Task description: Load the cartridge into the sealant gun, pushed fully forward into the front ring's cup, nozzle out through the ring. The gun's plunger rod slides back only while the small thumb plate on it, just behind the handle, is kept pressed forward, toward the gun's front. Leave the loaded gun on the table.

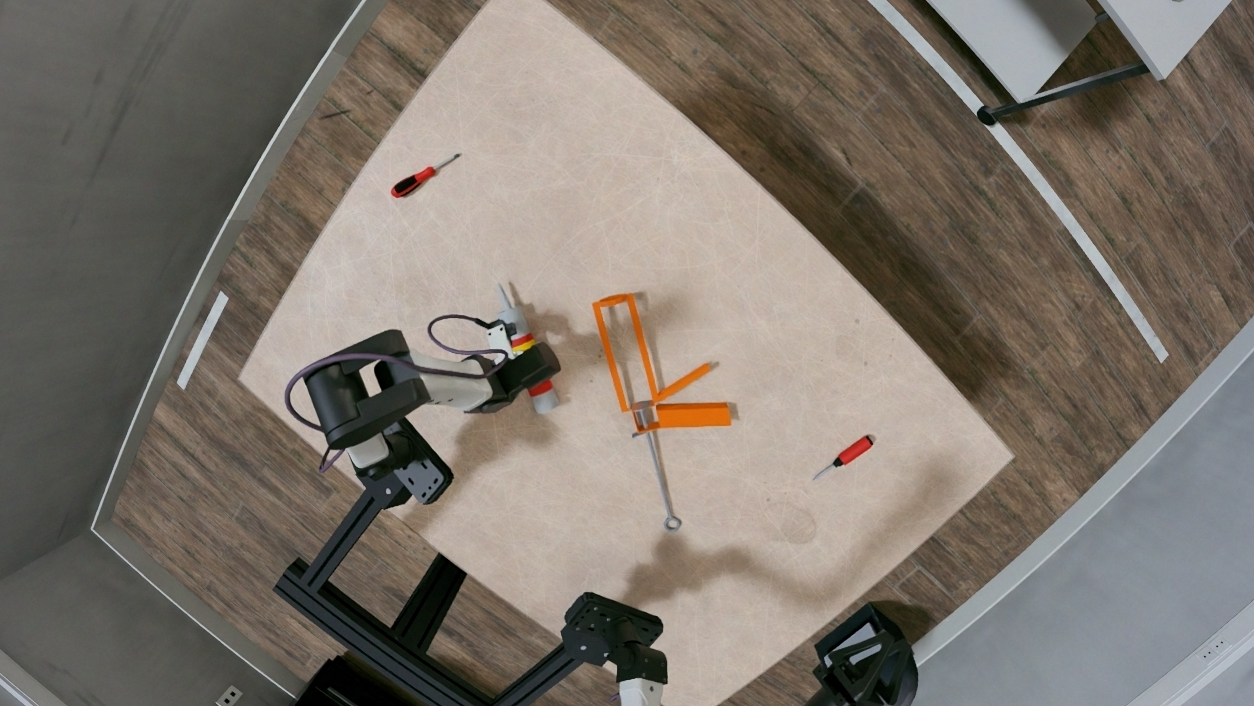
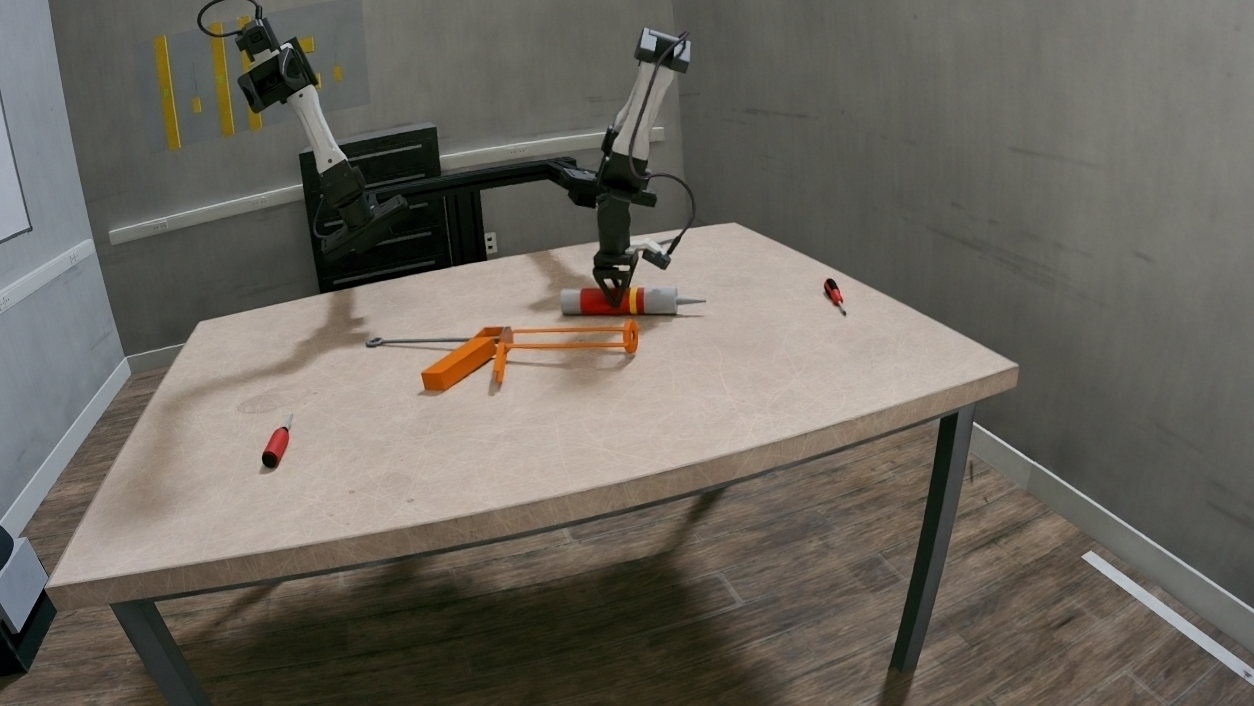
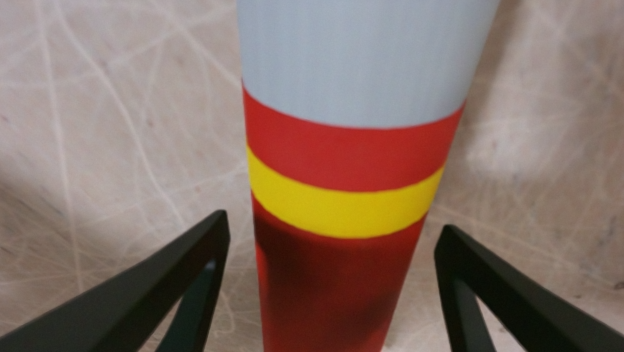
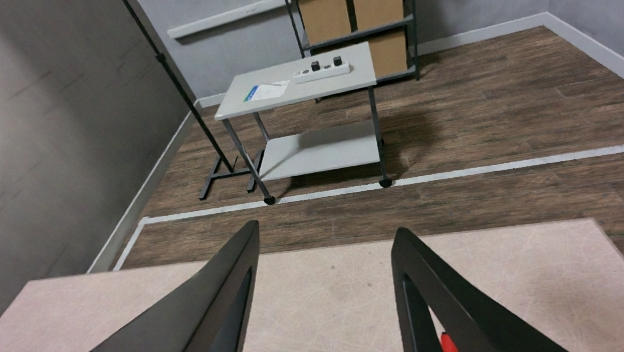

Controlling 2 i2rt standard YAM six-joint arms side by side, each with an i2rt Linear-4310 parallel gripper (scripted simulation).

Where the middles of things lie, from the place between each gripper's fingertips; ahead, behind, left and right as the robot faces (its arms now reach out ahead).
The cartridge [image 2: 588, 301] lies 10 mm ahead of my left hand [image 2: 619, 301], 20 mm to the left of it and 10 mm below it. The rest, counted from my left hand: red screwdriver [image 2: 280, 438]: 290 mm ahead, 630 mm to the right, 20 mm below; orange sealant gun [image 1: 619, 298]: 90 mm ahead, 280 mm to the right, 10 mm below.
Now: right hand [image 1: 899, 638] 80 mm short of the red screwdriver, 70 mm to the left of it and 520 mm above it. The rest, counted from my right hand: orange sealant gun: 120 mm behind, 280 mm to the left, 510 mm below; then cartridge: 210 mm behind, 580 mm to the left, 500 mm below.
